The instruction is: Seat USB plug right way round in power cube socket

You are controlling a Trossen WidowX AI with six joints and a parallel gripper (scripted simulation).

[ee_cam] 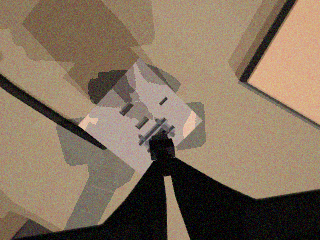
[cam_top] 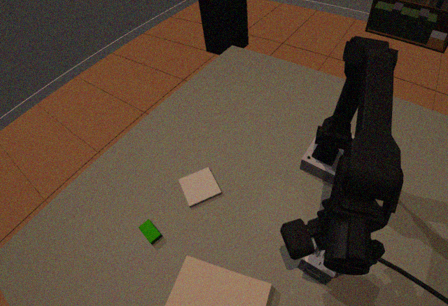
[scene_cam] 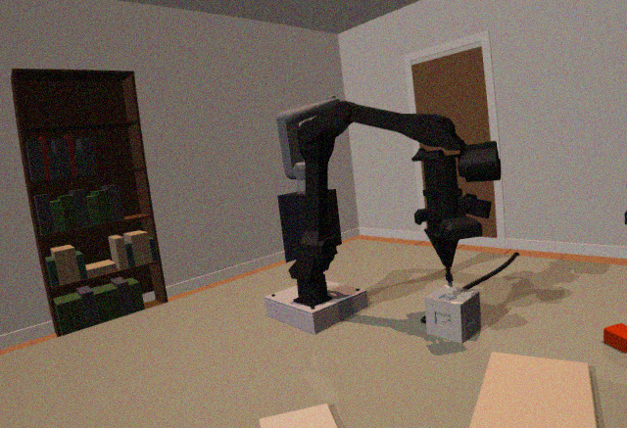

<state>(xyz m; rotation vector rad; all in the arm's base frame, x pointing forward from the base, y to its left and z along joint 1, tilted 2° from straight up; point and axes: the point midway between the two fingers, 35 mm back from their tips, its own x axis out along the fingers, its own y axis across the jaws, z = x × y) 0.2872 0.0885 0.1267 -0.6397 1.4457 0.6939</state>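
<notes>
Now: gripper tip 2 cm above the dark USB plug. From my gripper tip the other things lie so: red block: 27 cm ahead, 12 cm below, 10 cm to the left; then tan sheet: 20 cm ahead, 14 cm to the right, 13 cm below; then USB socket: 7 cm below.
</notes>
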